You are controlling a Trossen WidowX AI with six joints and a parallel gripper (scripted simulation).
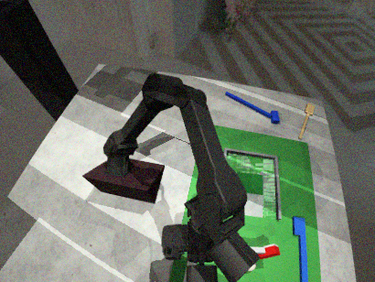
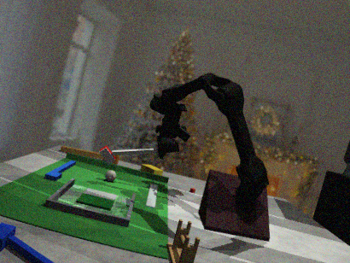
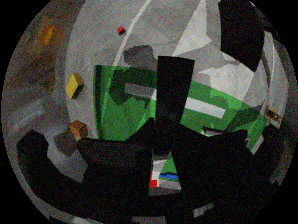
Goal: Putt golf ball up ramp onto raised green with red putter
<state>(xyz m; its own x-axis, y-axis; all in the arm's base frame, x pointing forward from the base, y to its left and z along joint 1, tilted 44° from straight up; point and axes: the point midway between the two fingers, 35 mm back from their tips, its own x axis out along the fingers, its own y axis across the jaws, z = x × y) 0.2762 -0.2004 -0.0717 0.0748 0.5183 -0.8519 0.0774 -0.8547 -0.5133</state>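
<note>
My gripper tip is 140 mm above the white strip and 40 mm to the right of it. Also, from my gripper tip: red putter: 90 mm ahead, 10 mm to the left; white golf ball: 170 mm ahead, 120 mm below, 20 mm to the right; small red cube: 190 mm behind, 140 mm to the right, 130 mm below.
</note>
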